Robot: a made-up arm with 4 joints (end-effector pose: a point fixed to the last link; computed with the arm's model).
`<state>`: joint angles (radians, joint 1 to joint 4).
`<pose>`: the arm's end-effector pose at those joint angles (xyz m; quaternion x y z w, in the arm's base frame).
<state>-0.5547 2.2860 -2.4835 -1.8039</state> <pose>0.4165 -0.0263 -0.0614 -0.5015 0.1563 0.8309 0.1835</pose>
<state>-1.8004 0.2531 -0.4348 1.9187</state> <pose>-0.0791 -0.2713 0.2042 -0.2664 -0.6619 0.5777 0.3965</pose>
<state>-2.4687 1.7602 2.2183 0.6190</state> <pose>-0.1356 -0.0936 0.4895 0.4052 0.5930 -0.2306 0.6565</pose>
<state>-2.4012 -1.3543 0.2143 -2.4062</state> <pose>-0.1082 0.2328 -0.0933 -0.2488 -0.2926 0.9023 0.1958</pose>
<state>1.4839 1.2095 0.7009 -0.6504</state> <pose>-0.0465 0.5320 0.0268 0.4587 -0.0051 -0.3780 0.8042</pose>
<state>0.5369 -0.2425 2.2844 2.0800</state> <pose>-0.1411 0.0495 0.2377 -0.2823 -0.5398 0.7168 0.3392</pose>
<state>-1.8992 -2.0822 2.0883 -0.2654</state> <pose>0.2407 0.3683 0.1658 0.4675 -0.8241 -0.0198 0.3192</pose>
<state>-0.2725 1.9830 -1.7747 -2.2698</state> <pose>0.3072 -0.0952 -0.0737 -0.4901 0.1789 0.6404 0.5636</pose>
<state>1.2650 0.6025 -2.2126 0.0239</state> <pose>-0.3775 0.3347 0.4464 -0.9431 0.2621 -0.1241 0.1628</pose>
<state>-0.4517 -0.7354 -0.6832 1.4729</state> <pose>-0.3647 0.0509 -0.0190 -0.0499 -0.3980 -0.2155 0.8903</pose>
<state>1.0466 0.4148 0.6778 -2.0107</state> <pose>-0.4616 0.1809 0.1481 0.2281 0.7405 0.0677 0.6286</pose>
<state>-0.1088 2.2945 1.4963 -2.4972</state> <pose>0.1906 0.1663 -0.0838 0.4593 0.0490 -0.4649 0.7553</pose>
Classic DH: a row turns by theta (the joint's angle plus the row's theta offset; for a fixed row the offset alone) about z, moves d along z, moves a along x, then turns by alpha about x. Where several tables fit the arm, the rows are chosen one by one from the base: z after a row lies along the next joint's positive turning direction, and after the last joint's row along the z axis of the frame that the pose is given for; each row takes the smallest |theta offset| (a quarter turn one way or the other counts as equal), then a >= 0, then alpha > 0; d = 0 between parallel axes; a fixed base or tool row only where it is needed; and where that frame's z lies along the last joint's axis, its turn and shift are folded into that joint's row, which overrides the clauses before.
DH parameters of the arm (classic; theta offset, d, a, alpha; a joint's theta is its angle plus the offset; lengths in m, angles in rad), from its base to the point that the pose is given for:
base (fixed): 1.5708 0.184 0 1.5708
joint 1: -1.5708 -0.0539 0.0013 1.5708
joint 2: 0 -0.0724 0.1147 1.5708
joint 3: 0 0.3083 0.0864 -1.5708
joint 4: -1.5708 0.0856 0.0984 1.5708
tool (fixed): 3.1416 -0.1951 0 0

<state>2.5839 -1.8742 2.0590 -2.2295</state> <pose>-0.0206 -0.3955 -0.0524 -0.4614 0.2713 0.3974 0.7453</pose>
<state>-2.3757 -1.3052 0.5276 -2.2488</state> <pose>-0.1337 0.2306 -0.1353 -0.0966 -0.2432 0.9208 0.2893</pose>
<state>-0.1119 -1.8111 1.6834 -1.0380</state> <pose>0.0536 0.0395 0.6971 -0.6951 0.6738 0.2439 0.0583</pose>
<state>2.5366 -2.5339 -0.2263 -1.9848</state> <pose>0.2826 -0.1454 -0.0781 0.5703 -0.2578 -0.7233 0.2918</pose>
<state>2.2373 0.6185 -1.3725 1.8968</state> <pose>-0.0003 0.0796 0.4634 -0.4366 -0.0184 0.8272 0.3533</pose>
